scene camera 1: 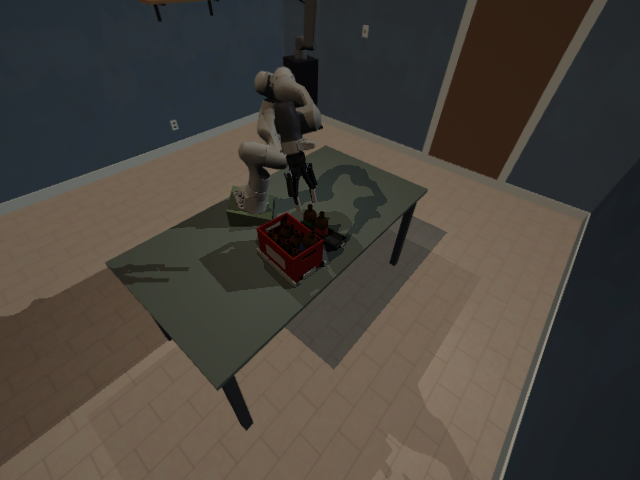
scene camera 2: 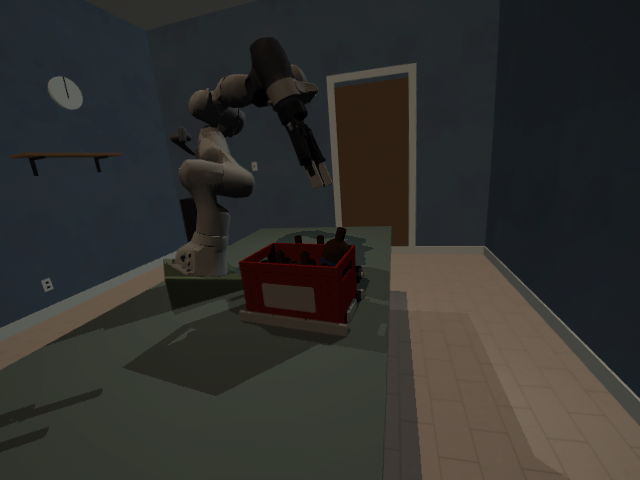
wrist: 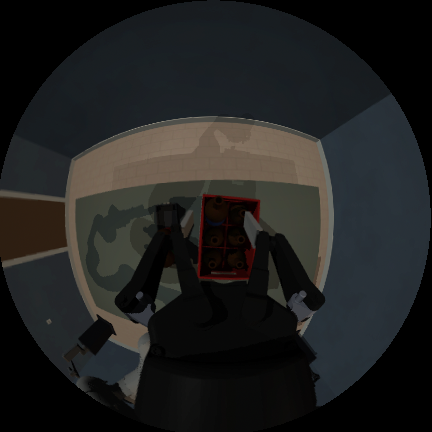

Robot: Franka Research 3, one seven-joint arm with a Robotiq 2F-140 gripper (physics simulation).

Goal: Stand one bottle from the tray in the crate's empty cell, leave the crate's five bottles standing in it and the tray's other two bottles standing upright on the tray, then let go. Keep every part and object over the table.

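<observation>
The red crate (scene camera 1: pixel 308 264) (scene camera 2: pixel 326 297) (wrist: pixel 201 257) stands on the table. A blue-labelled brown bottle (scene camera 1: pixel 310 240) (scene camera 2: pixel 334 252) (wrist: pixel 216 211) is in its corner cell nearest the tray and the table's front edge. It sits higher than the crate's other bottles, and its neck leans in the second scene view. Several other bottles, one marked here (wrist: pixel 215 241), are in the other cells. Two brown bottles (scene camera 1: pixel 310 217) (scene camera 1: pixel 321 225) stand upright at the dark tray (scene camera 1: pixel 337 238); their bases are partly hidden. My gripper (scene camera 1: pixel 306 202) (scene camera 2: pixel 321 181) (wrist: pixel 218 218) is open, empty, tilted and above the bottles.
Pale strips (scene camera 2: pixel 292 322) run along the crate's foot. Small dark fittings (scene camera 2: pixel 360 294) sit at its front side, near the table's front edge. The arm's green base block (scene camera 1: pixel 250 212) is behind the crate. The table (scene camera 1: pixel 175 289) extends to both sides.
</observation>
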